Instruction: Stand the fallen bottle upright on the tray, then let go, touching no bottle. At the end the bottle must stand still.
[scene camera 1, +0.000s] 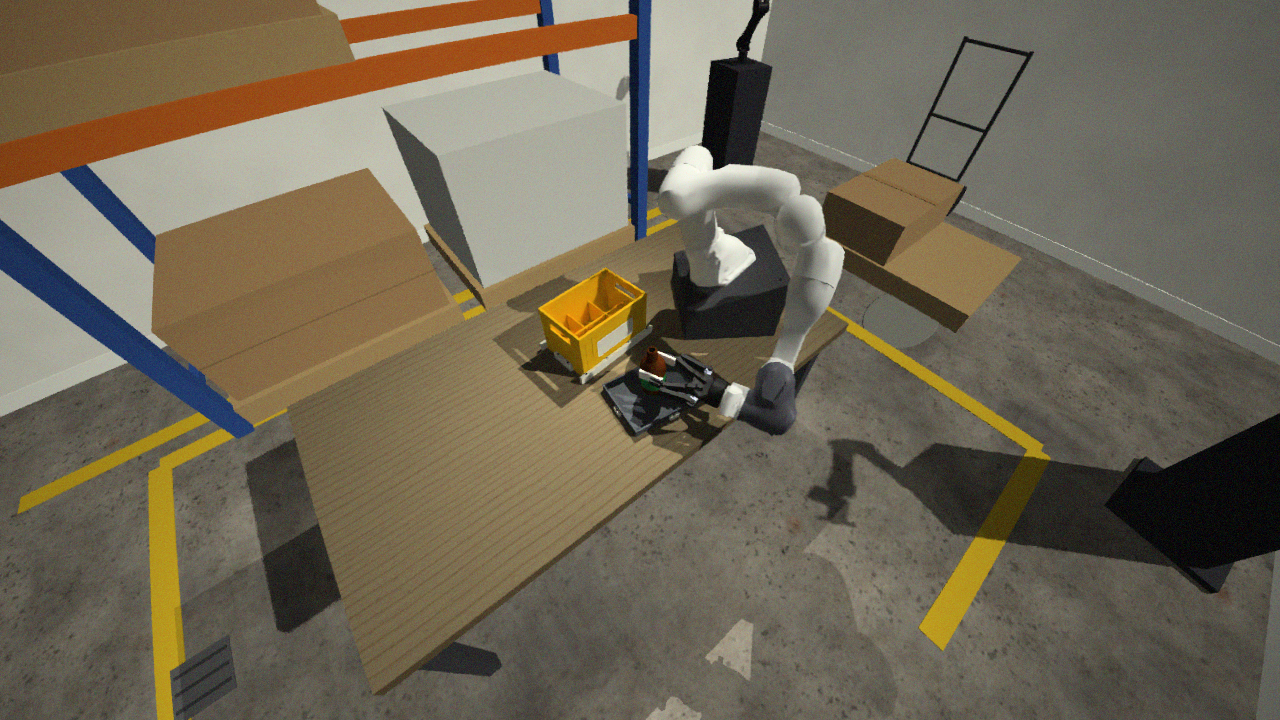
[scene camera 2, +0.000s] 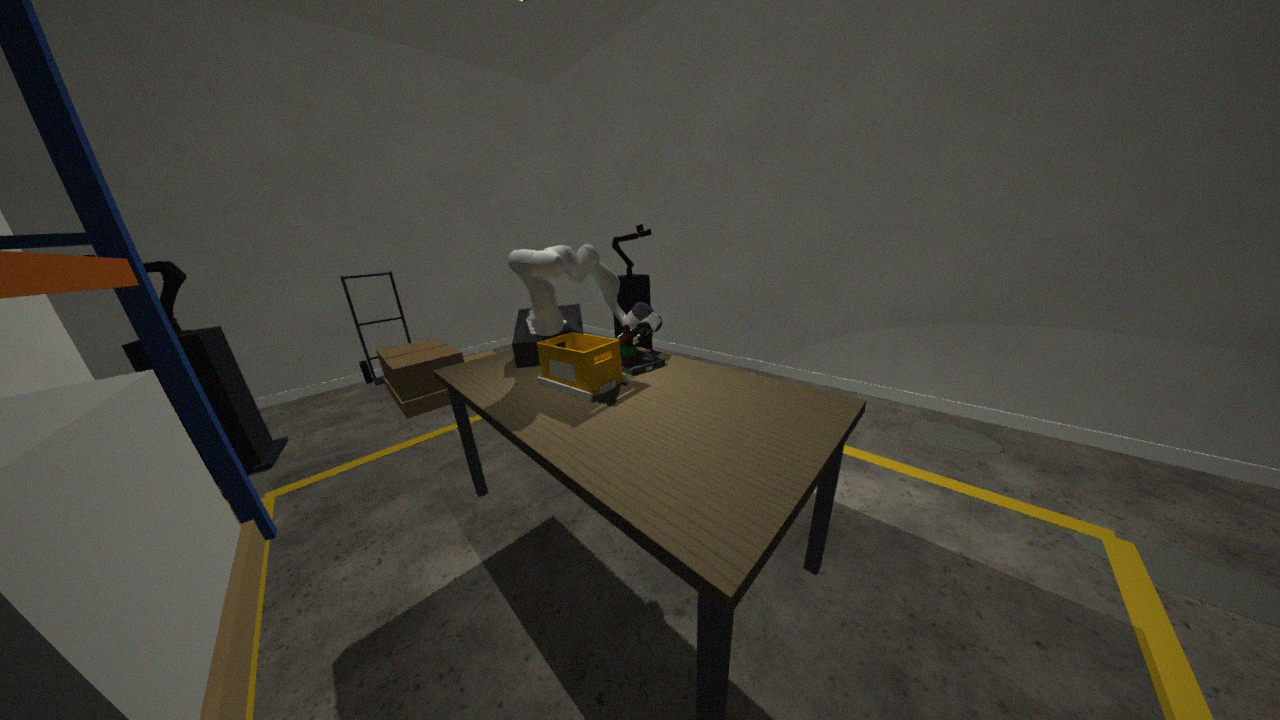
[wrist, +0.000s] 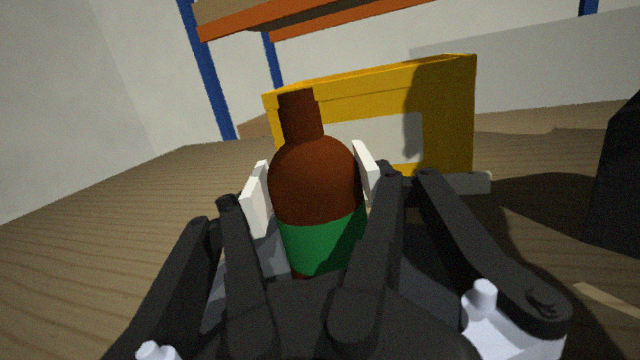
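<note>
The brown bottle with a green label (scene camera 1: 654, 360) (scene camera 2: 625, 339) (wrist: 312, 200) stands close to upright, neck up, over the dark tray (scene camera 1: 621, 411) (scene camera 2: 646, 368) (wrist: 274, 257). In the wrist view it leans slightly left, much like the rack posts behind it. My gripper (scene camera 1: 657, 368) (wrist: 312, 166) is shut on the bottle, with one white pad on each side of its brown shoulder just above the label. The arm reaches in low from the side. The bottle's base is largely hidden behind the gripper, so I cannot tell whether it rests flat on the tray.
A yellow crate with dividers (scene camera 1: 569, 347) (scene camera 2: 596, 368) (wrist: 450, 115) stands on a light base beside the tray, behind the bottle in the wrist view. The robot's dark mounting block (scene camera 1: 729, 313) is on the wooden table (scene camera 1: 465, 465) (scene camera 2: 707, 429). A blue and orange rack (scene camera 1: 639, 116) stands behind the table.
</note>
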